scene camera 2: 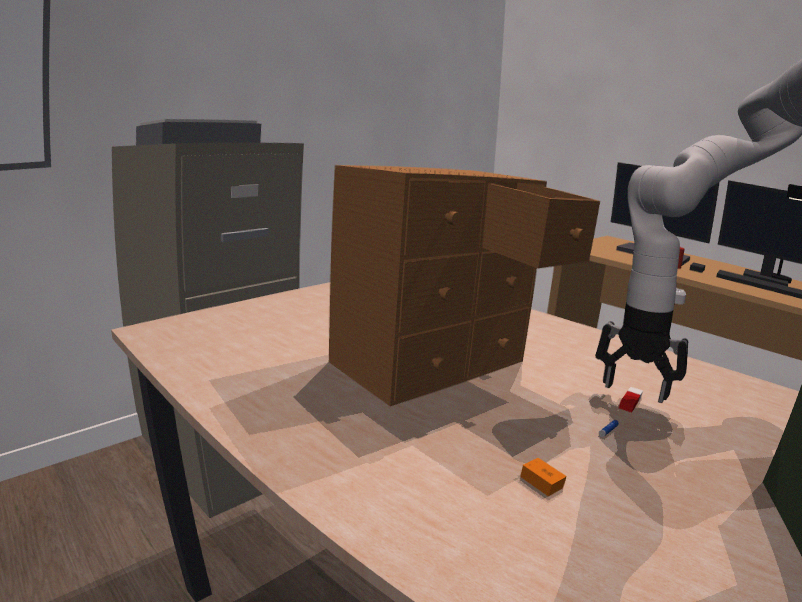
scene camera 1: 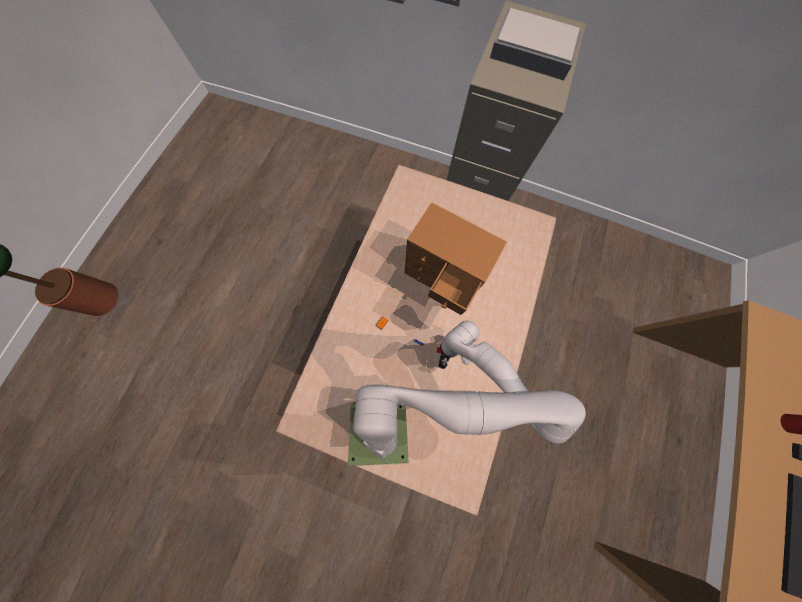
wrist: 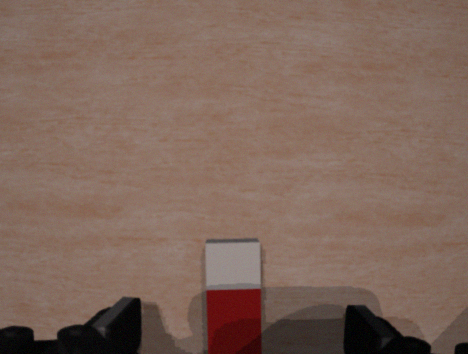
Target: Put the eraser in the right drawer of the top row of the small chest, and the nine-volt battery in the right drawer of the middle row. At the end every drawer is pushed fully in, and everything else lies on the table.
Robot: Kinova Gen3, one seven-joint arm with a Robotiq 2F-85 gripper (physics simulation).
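Note:
The red and white eraser lies flat on the table. My gripper is open, pointing down above the eraser; in the wrist view its fingers stand on either side. The orange block, the nine-volt battery by its boxy shape, lies nearer scene camera 2. The small chest has its top-row right drawer pulled far out; the part of its inside that shows looks empty. The middle-row right drawer looks shut.
A small blue cylinder lies on the table close to the eraser. The open drawer juts out high over the table, between the chest and the arm. A filing cabinet stands behind the table.

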